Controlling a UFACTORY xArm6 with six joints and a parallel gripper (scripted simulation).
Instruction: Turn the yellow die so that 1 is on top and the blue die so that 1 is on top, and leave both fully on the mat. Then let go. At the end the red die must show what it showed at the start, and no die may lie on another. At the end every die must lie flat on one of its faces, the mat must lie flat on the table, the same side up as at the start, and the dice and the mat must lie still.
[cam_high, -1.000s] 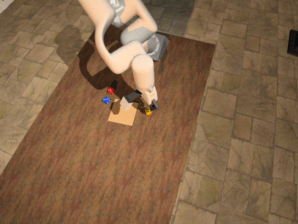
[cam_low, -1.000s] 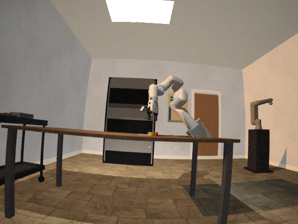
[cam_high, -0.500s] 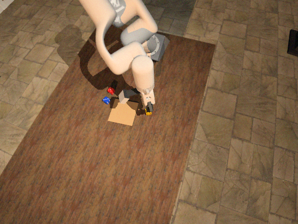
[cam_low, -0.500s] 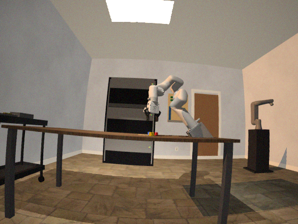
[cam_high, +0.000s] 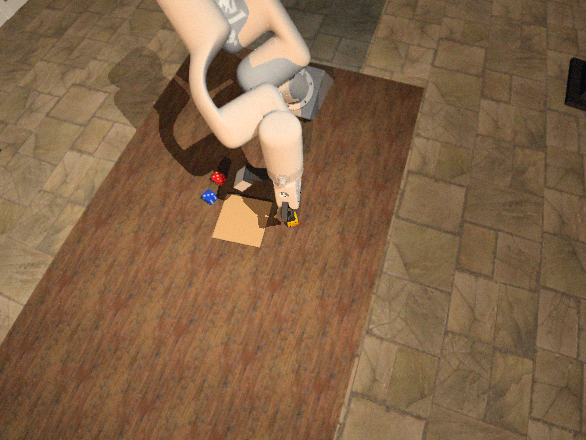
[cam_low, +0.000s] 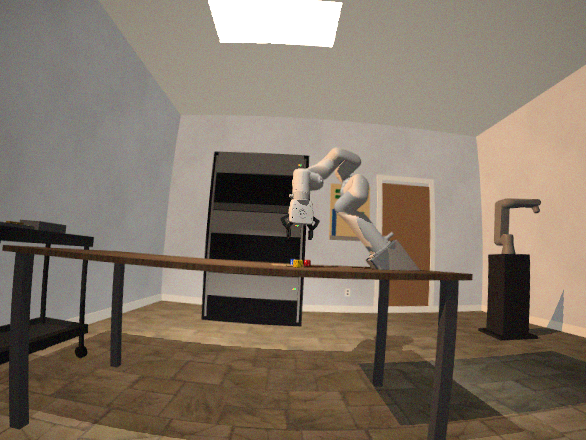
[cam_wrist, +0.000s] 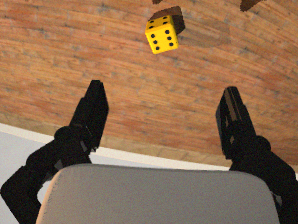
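Right now my hand is 11 cm above the yellow die. Round my hand: red die: 3 cm behind, 26 cm to the right, 11 cm below; tan mat: 6 cm ahead, 13 cm to the right, 12 cm below; blue die: 4 cm ahead, 25 cm to the right, 11 cm below.
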